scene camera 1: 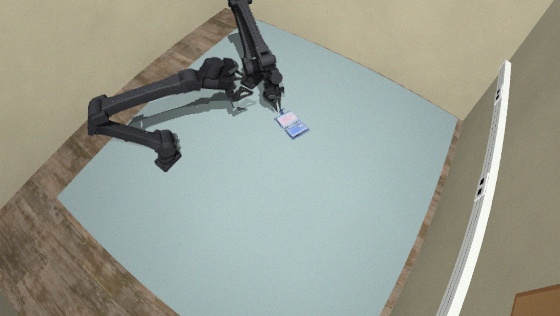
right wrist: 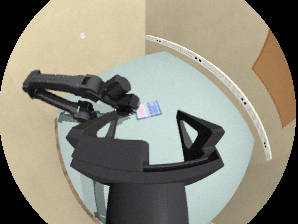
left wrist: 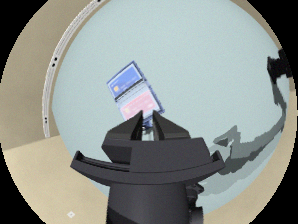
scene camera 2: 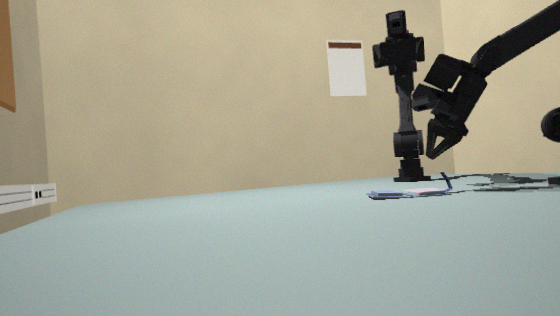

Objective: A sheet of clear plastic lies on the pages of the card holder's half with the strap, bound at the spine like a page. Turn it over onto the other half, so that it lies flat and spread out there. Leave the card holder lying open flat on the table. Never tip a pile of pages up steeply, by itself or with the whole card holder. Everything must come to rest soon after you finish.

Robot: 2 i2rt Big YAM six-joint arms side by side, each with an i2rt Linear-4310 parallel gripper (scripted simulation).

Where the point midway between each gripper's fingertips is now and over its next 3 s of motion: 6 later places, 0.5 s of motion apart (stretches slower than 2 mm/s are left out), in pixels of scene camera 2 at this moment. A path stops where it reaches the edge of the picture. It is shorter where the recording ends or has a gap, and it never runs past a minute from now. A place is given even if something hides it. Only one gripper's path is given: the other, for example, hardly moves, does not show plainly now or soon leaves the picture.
My left gripper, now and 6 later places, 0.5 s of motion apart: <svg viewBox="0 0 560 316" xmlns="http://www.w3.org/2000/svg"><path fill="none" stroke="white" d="M429 157L428 171L437 180L434 187L432 188L429 186L426 182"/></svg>
